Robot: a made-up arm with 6 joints. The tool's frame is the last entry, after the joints. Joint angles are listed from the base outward. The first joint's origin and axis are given. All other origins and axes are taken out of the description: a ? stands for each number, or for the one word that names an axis. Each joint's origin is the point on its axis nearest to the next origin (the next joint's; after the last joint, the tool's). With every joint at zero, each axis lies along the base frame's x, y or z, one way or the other. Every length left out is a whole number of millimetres.
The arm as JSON. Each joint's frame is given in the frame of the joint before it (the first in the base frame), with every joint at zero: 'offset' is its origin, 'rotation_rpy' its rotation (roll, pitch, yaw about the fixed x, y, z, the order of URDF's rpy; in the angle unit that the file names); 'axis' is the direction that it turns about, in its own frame. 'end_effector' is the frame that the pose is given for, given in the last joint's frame.
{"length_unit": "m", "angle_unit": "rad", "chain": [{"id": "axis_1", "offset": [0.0, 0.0, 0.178], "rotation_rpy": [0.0, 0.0, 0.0], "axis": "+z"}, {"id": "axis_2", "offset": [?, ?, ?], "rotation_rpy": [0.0, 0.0, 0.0], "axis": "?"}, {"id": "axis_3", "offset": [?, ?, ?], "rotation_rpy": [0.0, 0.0, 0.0], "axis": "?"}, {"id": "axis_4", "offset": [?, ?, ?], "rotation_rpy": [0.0, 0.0, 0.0], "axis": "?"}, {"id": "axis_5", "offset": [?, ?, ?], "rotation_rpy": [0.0, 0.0, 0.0], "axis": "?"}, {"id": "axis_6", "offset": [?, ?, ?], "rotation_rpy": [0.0, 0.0, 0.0], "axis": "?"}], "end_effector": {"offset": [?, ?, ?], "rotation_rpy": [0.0, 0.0, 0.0]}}
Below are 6 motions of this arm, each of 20 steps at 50 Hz.
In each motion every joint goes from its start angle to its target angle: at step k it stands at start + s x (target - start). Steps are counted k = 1, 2, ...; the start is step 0. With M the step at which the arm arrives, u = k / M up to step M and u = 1 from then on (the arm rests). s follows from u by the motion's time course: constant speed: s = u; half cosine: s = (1 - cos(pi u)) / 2; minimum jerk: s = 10 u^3 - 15 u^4 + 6 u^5.
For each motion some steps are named. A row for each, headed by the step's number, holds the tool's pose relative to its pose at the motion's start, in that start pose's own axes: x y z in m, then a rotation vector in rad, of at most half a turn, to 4 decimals.
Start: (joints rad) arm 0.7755 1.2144 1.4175 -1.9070 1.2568 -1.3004
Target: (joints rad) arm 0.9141 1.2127 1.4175 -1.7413 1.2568 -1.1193
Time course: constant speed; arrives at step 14
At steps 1, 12, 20:
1: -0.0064 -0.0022 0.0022 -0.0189 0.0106 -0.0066
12: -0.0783 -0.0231 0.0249 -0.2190 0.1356 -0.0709
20: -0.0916 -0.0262 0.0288 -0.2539 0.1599 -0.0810

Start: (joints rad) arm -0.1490 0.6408 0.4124 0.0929 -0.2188 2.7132
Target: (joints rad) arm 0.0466 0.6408 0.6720 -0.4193 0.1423 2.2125
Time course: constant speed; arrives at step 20
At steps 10, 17, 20:
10: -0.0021 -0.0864 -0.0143 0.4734 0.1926 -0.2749
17: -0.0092 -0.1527 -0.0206 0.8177 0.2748 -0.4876
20: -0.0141 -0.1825 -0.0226 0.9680 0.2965 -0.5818

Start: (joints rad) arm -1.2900 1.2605 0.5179 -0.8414 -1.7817 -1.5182
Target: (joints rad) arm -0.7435 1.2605 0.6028 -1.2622 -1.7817 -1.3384
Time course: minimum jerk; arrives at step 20
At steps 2, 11, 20:
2: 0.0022 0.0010 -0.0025 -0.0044 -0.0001 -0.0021
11: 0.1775 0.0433 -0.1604 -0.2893 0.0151 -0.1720
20: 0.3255 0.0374 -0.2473 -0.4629 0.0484 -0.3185

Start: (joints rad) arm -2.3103 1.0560 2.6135 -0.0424 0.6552 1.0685
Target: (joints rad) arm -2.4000 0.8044 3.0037 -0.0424 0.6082 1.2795
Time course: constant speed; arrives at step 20
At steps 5, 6, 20:
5: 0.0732 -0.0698 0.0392 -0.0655 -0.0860 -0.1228
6: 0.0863 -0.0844 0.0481 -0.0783 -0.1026 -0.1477
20: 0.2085 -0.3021 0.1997 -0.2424 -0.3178 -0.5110

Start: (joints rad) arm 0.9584 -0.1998 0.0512 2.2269 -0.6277 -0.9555
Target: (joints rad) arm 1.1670 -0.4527 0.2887 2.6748 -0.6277 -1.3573
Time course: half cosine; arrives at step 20
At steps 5, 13, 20:
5: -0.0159 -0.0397 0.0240 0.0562 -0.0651 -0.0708
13: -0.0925 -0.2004 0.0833 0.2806 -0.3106 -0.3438
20: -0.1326 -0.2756 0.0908 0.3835 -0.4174 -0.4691

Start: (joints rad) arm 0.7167 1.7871 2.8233 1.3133 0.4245 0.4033
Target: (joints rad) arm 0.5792 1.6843 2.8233 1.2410 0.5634 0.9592
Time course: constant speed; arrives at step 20
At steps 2, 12, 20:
2: -0.0012 -0.0061 -0.0084 -0.0647 -0.0053 -0.0120
12: -0.0077 -0.0388 -0.0477 -0.3908 -0.0255 -0.0758
20: -0.0134 -0.0672 -0.0759 -0.6541 -0.0340 -0.1314

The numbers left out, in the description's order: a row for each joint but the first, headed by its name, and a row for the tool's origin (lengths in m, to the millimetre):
axis_2: xyz 0.0 0.0 0.0, axis +y
axis_3: xyz 0.0 0.0 0.299, axis -y
axis_4: xyz 0.592 0.0 0.0, axis -x
axis_5: xyz 0.0 -0.149 0.0, axis -y
axis_6: xyz 0.0 0.0 0.0, axis -x
tool: xyz 0.0 0.0 0.0

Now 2 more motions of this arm.
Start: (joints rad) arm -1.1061 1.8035 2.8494 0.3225 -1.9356 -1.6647
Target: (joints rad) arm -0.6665 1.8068 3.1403 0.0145 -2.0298 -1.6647
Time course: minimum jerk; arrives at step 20
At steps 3, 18, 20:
3: -0.0037 -0.0014 -0.0049 -0.0095 0.0166 0.0051
18: -0.1406 -0.0821 -0.1383 -0.3879 0.6199 0.1617
20: -0.1418 -0.0830 -0.1391 -0.3915 0.6252 0.1630

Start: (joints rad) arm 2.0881 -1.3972 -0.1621 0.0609 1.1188 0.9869
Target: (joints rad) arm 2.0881 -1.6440 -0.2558 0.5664 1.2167 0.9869
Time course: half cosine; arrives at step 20
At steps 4, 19, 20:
4: 0.0100 -0.0109 0.0069 -0.0220 -0.0490 0.0037
19: 0.0869 -0.1100 0.0898 -0.2406 -0.5031 0.0429
20: 0.0873 -0.1106 0.0904 -0.2422 -0.5061 0.0432

